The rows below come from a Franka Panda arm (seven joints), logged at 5 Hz.
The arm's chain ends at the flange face. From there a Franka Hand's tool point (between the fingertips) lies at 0.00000 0.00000 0.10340 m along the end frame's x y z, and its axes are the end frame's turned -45 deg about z.
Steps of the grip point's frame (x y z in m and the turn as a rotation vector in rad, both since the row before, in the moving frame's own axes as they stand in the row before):
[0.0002, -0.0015, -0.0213, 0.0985, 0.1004, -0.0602]
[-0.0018, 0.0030, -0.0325, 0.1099, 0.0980, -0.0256]
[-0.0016, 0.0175, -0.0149, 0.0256, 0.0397, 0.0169]
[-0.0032, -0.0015, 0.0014, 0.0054, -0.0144, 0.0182]
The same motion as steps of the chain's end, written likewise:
[-0.0006, 0.0133, -0.0203, 0.1406, 0.0013, -0.0602]
[0.0019, 0.0185, -0.0314, 0.1470, -0.0084, -0.0256]
[0.0102, 0.0183, -0.0148, 0.0462, 0.0100, 0.0169]
[-0.0019, 0.0006, 0.0014, -0.0064, -0.0140, 0.0182]

